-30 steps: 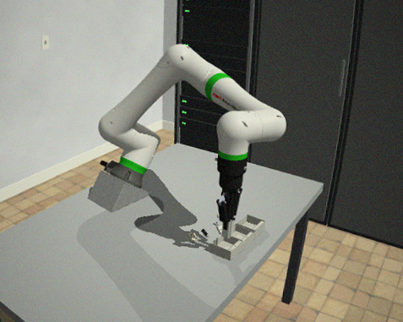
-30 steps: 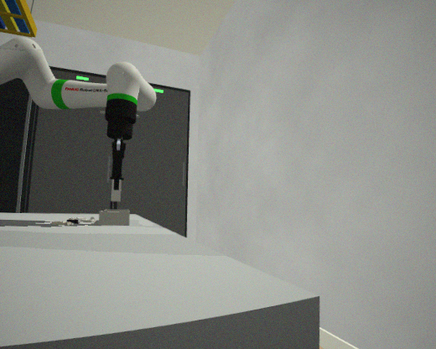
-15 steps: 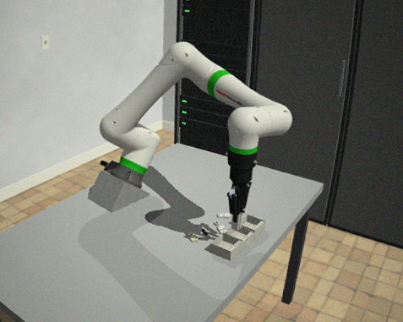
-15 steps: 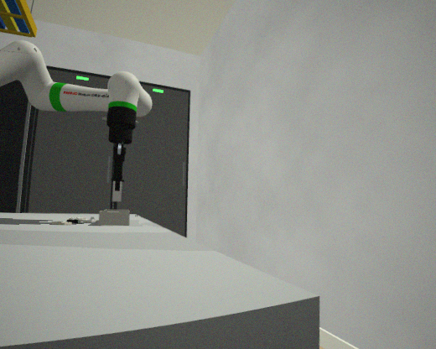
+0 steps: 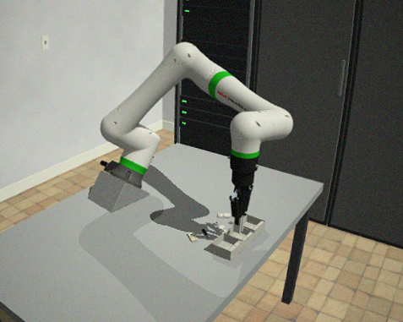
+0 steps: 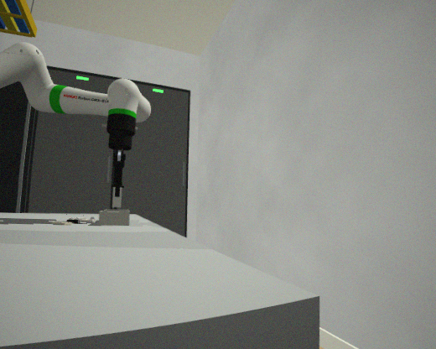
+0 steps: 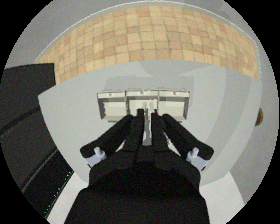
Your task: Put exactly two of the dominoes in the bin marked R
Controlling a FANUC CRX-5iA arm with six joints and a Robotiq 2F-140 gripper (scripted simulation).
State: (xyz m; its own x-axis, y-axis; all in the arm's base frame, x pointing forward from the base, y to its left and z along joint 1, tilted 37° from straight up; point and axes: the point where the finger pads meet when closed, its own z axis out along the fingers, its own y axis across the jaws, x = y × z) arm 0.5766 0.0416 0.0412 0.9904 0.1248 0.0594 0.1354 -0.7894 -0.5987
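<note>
My gripper is now 60 mm above the pale two-compartment bin block and 20 mm to the right of it. Also, from my hand: small dark object 120 mm behind, 80 mm below, 40 mm to the right; cream domino 140 mm behind, 90 mm to the right, 80 mm below.
</note>
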